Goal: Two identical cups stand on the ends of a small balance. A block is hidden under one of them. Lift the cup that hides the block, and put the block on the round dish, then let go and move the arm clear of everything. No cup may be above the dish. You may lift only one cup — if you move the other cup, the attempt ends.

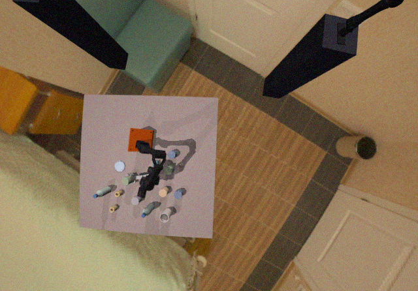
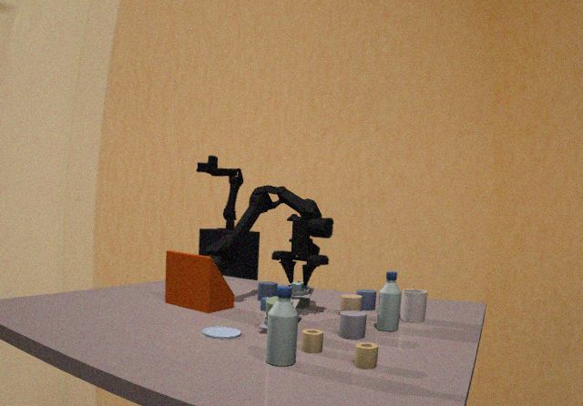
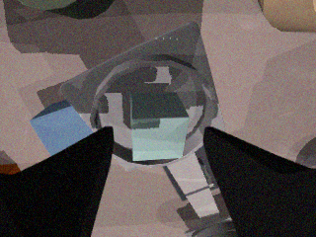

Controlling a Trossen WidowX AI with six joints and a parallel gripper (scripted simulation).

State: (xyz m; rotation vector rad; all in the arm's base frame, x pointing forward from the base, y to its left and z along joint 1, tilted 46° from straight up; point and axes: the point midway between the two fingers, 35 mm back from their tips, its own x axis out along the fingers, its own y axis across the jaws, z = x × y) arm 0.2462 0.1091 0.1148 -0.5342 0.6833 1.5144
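The pale round dish lies 37 cm to the right of my gripper tip and 9 cm below it. Also, from my gripper tip: balance 11 cm to the right, 6 cm below, 5 cm ahead.
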